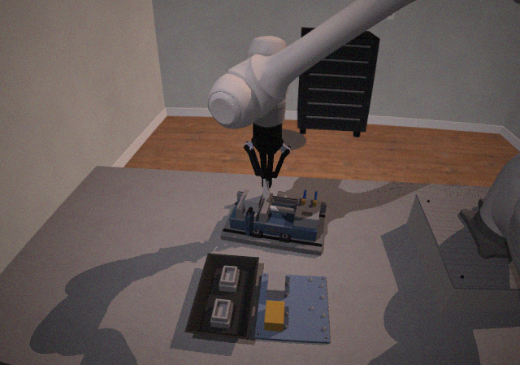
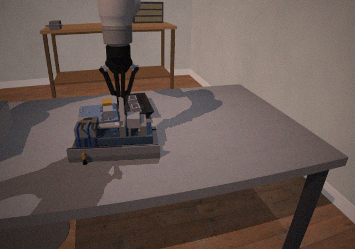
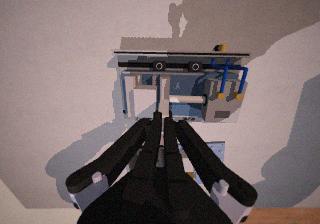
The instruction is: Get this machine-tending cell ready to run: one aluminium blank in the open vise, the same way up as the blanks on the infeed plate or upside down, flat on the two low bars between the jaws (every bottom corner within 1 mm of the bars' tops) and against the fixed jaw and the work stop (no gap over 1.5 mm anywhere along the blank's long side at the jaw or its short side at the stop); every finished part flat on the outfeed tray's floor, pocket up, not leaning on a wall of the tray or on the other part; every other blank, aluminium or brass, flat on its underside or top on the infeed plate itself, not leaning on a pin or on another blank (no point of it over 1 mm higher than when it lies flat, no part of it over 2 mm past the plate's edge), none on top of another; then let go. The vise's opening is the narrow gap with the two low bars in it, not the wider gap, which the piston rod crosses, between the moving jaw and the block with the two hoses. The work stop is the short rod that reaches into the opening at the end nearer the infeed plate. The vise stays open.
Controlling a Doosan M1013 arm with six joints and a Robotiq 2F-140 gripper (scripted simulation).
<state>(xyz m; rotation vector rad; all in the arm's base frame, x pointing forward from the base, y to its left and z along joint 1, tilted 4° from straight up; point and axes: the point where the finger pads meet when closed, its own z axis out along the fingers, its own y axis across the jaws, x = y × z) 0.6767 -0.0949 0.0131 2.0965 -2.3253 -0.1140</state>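
Right now the blue vise is 110 mm below my hand and 30 mm behind it. Round my hand: brass blank: 330 mm to the left, 130 mm below, 60 mm behind; then aluminium blank: 240 mm to the left, 130 mm below, 50 mm behind; then infeed plate: 290 mm to the left, 150 mm below, 100 mm behind.
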